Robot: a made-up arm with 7 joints.
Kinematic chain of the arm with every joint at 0, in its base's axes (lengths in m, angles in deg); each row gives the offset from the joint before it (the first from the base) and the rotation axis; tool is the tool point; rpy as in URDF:
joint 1: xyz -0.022 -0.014 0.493 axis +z
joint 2: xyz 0 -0.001 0.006 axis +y
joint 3: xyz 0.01 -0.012 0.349 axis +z
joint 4: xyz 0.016 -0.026 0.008 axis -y
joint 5: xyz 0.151 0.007 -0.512 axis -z
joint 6: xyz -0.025 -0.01 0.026 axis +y
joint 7: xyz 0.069 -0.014 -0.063 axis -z
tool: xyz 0.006 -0.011 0.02 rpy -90 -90 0
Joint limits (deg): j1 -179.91..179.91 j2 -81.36..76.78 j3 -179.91..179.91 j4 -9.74..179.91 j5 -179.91..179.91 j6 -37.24..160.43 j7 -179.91..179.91
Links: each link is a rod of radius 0.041 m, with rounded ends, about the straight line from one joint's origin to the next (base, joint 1, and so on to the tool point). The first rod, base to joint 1, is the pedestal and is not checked.
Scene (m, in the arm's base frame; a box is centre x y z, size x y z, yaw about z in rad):
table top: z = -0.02
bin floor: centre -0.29 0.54 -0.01 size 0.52 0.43 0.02 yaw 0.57
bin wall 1: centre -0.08 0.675 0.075 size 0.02 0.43 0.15 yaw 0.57
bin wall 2: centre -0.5 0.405 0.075 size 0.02 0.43 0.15 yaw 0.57
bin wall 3: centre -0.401 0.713 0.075 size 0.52 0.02 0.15 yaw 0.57
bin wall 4: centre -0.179 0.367 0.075 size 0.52 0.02 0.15 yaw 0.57
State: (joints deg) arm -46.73 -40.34 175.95 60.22 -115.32 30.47 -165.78
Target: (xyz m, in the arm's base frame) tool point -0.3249 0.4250 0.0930
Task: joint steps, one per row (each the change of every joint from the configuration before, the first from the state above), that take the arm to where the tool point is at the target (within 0.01 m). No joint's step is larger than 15 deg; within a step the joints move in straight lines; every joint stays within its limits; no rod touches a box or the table.
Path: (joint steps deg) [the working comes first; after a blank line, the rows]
Joints at the target: -50.41 -66.59 175.24 71.01 -114.87 34.87 -165.47
Straight joint move there: clear.

1: -1.84 -13.12 -0.35 5.40 0.22 2.20 0.16
2: -1.84 -13.13 -0.36 5.39 0.23 2.20 0.15

